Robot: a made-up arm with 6 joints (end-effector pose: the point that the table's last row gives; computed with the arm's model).
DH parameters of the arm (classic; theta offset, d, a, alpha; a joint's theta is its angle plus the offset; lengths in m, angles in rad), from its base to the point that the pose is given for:
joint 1: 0 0.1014 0 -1.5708
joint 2: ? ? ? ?
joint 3: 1.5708 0.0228 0 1.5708
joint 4: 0 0.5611 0 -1.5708
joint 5: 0 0 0 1.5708
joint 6: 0 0.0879 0 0
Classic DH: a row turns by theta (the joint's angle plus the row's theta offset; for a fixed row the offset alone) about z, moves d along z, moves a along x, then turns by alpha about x.
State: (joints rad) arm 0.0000 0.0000 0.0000 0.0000 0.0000 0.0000
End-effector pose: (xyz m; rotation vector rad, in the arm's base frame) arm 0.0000 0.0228 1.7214 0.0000 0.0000 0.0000
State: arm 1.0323 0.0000 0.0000 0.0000 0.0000 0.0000
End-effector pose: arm -0.0196 0.0117 1.7214 0.0000 0.0000 1.0323
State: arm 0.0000 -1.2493 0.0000 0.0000 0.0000 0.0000
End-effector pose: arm -1.5370 0.0228 0.6133 0.0000 -1.2493 0.0000
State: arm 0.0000 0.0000 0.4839 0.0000 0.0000 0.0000
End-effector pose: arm 0.3019 0.0228 1.6469 0.0000 0.4839 0.0000
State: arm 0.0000 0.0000 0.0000 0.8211 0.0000 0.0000
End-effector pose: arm 0.0000 0.0228 1.7214 0.0000 0.0000 0.8211
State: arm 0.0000 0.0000 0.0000 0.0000 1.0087 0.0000
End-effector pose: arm 0.0744 0.0228 1.6803 0.0000 1.0087 0.0000
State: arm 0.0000 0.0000 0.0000 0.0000 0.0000 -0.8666
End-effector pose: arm 0.0000 0.0228 1.7214 0.0000 0.0000 -0.8666
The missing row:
joint 2: -1.5708 0 0.971 0
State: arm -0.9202 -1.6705 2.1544 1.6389 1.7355 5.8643
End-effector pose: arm -0.3473 0.6368 0.4914 -0.6083 1.6153 0.6381
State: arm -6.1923 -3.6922 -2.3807 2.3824 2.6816 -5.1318
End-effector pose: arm 0.5741 0.1022 -0.2485 1.6487 -2.1977 -0.7952
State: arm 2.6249 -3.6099 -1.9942 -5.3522 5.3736 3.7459
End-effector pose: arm -0.6727 0.4200 -0.2604 -0.4525 0.5375 0.7377
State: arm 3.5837 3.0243 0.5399 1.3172 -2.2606 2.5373
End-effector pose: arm 0.0522 0.0721 -1.3306 0.2790 -1.1345 -1.5086
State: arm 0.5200 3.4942 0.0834 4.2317 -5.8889 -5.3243
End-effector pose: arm -0.5106 -0.3006 -1.3986 2.0814 -1.8480 0.3636
